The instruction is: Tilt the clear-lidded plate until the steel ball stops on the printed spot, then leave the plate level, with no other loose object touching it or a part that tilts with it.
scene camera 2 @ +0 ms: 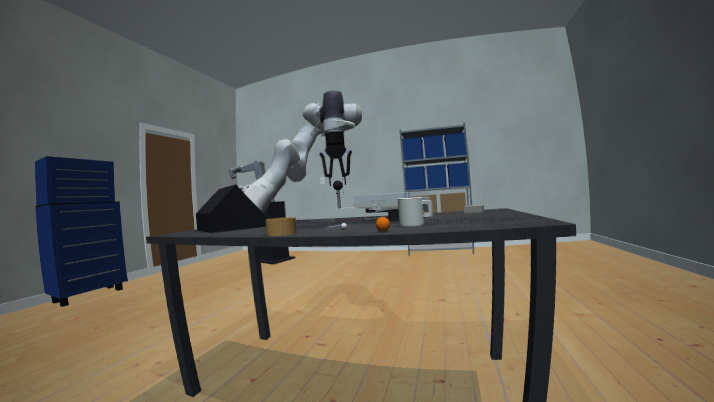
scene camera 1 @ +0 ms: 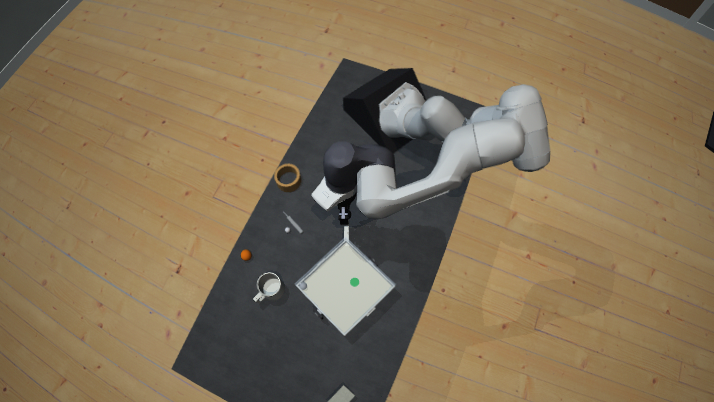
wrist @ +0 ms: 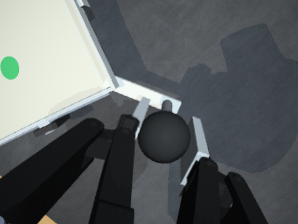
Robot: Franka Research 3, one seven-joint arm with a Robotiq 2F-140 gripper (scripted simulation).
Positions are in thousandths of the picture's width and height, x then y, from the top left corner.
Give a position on a white mug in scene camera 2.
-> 576, 531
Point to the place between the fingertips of the gripper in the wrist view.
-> At 555, 542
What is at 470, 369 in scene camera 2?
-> The gripper.
